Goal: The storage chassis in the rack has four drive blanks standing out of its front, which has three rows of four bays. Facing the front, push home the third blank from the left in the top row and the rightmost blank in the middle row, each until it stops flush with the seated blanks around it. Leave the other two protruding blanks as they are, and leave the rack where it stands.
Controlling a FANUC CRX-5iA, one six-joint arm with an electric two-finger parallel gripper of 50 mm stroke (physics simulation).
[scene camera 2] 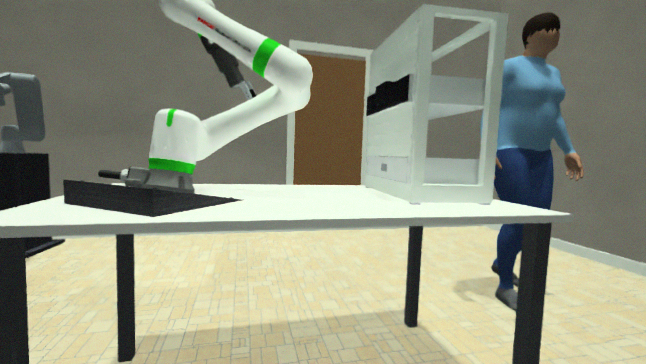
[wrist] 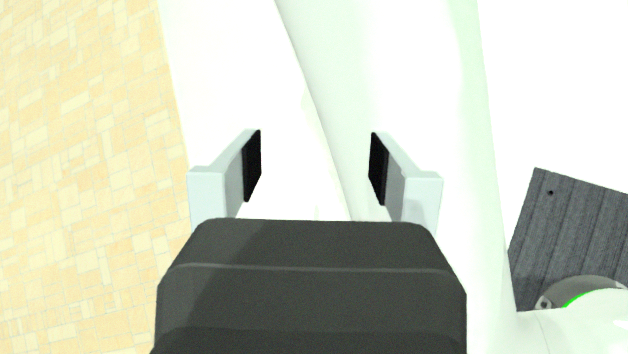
Labels:
my gripper: scene camera 2; wrist
same spot on my gripper: (scene camera 2: 247, 89) = (wrist: 402, 149)

